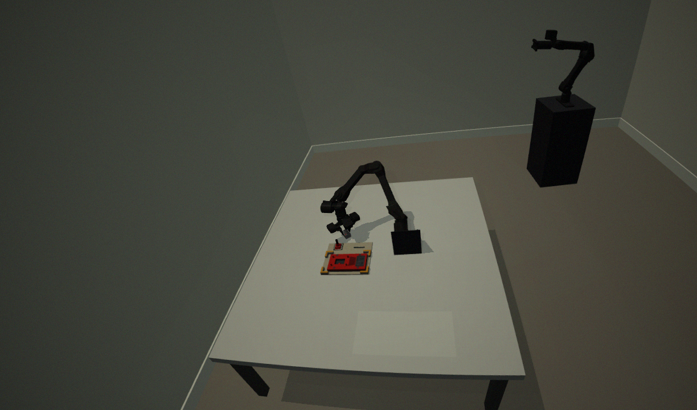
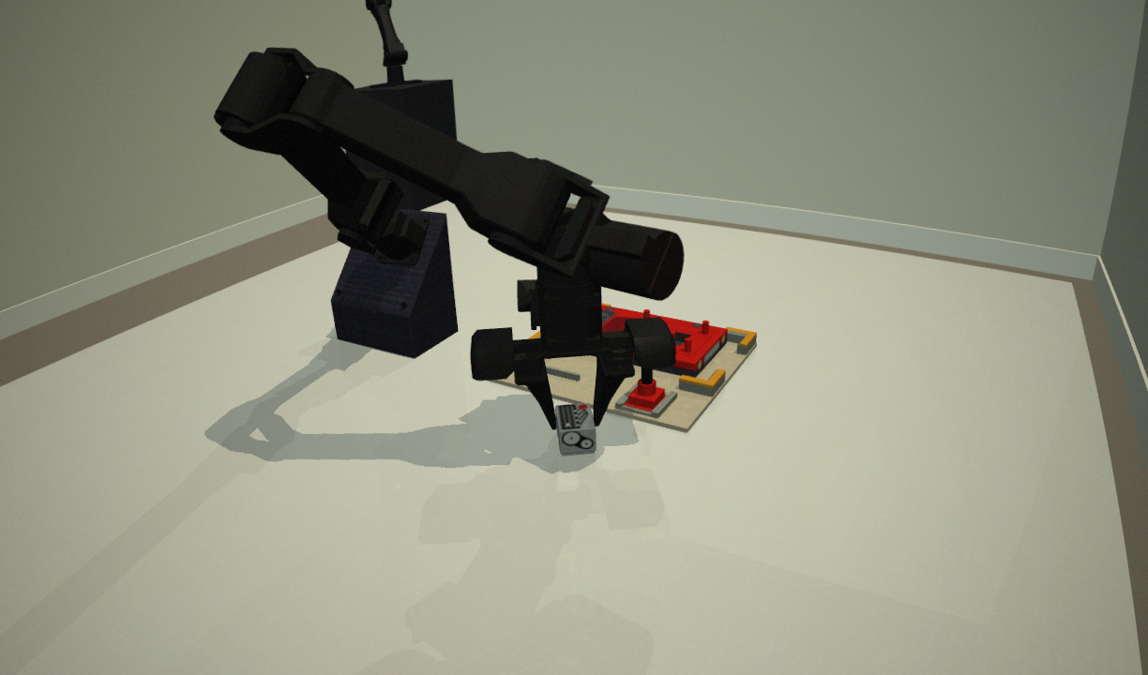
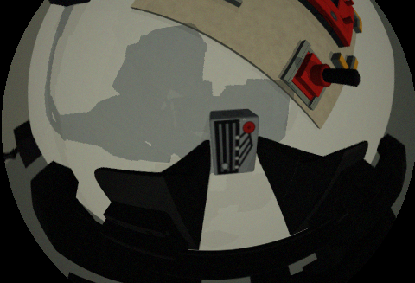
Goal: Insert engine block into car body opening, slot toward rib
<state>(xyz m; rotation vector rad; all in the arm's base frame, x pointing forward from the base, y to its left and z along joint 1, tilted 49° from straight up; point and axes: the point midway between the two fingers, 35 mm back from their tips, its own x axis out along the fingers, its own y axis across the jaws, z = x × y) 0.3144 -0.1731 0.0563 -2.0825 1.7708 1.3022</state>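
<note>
Right now my gripper tip is 10 cm to the right of the black peg, 4 cm short of it and 2 cm below it. From my gripper tip the other things lie so: engine block: 1 cm below.
</note>
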